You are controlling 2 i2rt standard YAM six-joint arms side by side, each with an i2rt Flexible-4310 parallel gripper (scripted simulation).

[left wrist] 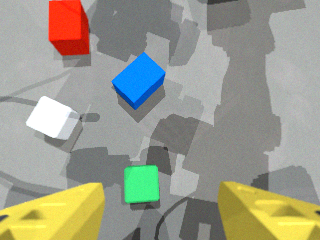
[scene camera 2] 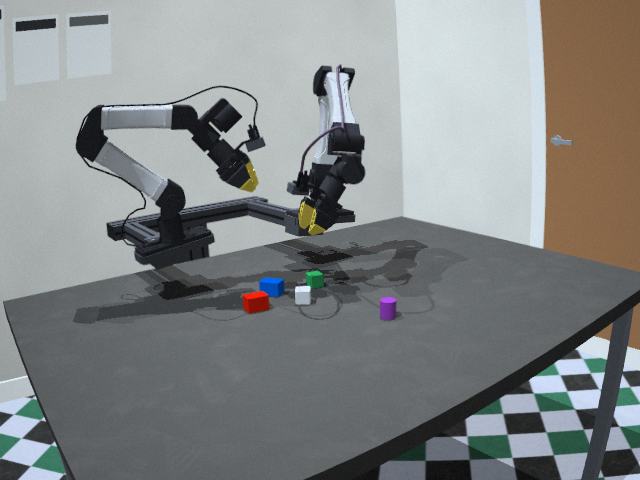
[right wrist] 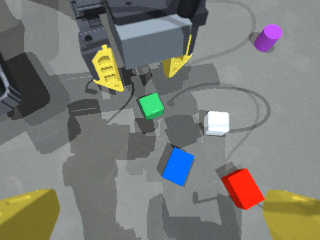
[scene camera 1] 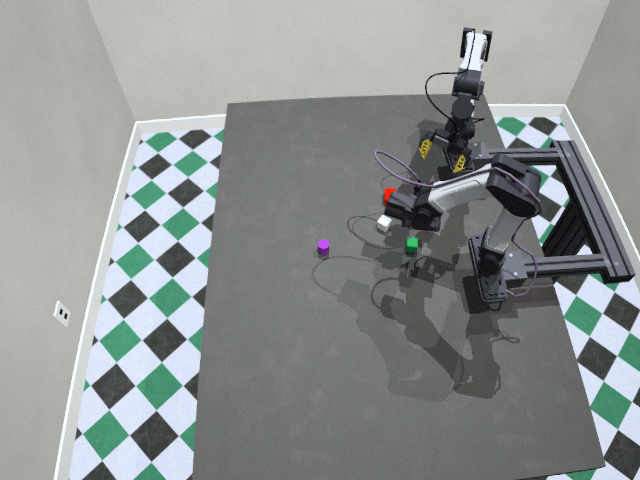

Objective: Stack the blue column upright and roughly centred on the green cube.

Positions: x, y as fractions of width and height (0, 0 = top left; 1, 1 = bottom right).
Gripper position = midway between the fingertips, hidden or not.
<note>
In view: my left gripper (scene camera 2: 0.48, 0.48), my right gripper (scene camera 2: 0.40, 0.39), a green cube (left wrist: 0.44, 0.76) and a white cube (left wrist: 0.16, 0.49).
My left gripper also shows in the left wrist view (left wrist: 0.50, 0.80) and in the right wrist view (right wrist: 0.45, 0.34). My right gripper is seen too in the right wrist view (right wrist: 0.50, 0.83).
</note>
